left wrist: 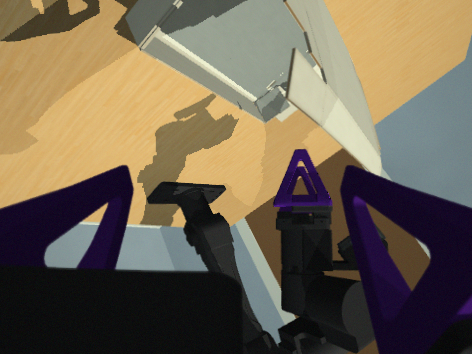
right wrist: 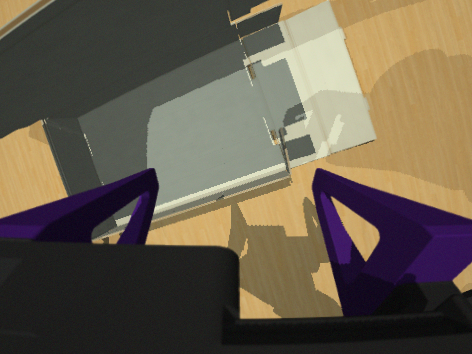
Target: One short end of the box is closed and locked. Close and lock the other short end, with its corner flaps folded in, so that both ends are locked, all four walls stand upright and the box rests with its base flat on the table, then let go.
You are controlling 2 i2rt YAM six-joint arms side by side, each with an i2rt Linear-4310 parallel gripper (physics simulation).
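Places are measured from the left arm's base along level axes (x right, y up, z back), in metres.
Where they show: left gripper, between the fingertips: point(left wrist: 236, 177); right gripper, between the fingertips: point(left wrist: 300, 158) point(right wrist: 235, 177); right arm's base, origin of its link: point(left wrist: 188, 192).
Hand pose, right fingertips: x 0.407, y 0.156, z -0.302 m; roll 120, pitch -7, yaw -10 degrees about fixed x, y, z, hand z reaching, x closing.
Each offset is from my right fingertips to the top centre of the thing. "spot": to the spot under its first point. Level surfaces: height alone.
The grey-white box @(spot: dx -0.097, dy -0.152, dz -0.011 m) point(left wrist: 235, 45) point(right wrist: 210, 140) appears to rest on its base. In the right wrist view, its left end wall point(right wrist: 75, 155) stands up, and the end panel @(spot: dx +0.102, dy -0.151, dz -0.094 m) point(right wrist: 332, 75) on the right is folded outward, low over the table. Narrow corner flaps point(right wrist: 260, 21) point(right wrist: 285, 155) stand at that open end. The long lid @(spot: dx -0.128, dy +0.002, dz -0.080 m) point(left wrist: 345, 75) point(right wrist: 100, 55) rises along one long side, with a side flap @(spot: dx -0.251, dy +0.074, dz -0.018 m) point(left wrist: 312, 97) jutting from it. My left gripper point(left wrist: 236, 177) is open and empty, apart from the box. My right gripper point(right wrist: 235, 177) point(left wrist: 300, 158) is open and empty above the near long wall point(right wrist: 200, 196).
The wooden table @(dy -0.156 m) point(left wrist: 90, 95) point(right wrist: 425, 150) lies under the box and carries arm shadows. Its edge shows at the right of the left wrist view. A black jointed arm-like part with a flat plate point(left wrist: 187, 192) stands beside the right arm point(left wrist: 306, 250).
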